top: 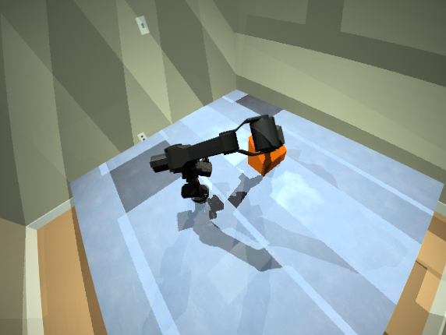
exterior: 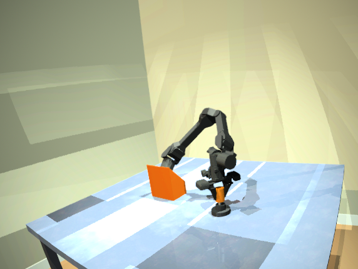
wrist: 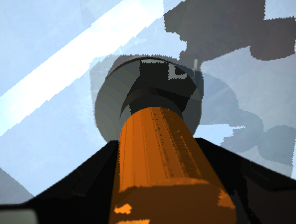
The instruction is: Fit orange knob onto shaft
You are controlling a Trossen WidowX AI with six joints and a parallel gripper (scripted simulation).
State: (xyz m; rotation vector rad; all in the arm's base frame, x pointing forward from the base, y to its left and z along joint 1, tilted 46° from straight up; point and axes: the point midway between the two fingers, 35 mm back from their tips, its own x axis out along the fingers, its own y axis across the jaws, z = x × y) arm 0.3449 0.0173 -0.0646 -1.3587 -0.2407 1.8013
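Right now my gripper tip is 40 mm above the round pedestal. The rest, counted from my gripper tip: orange knob (30 mm above).
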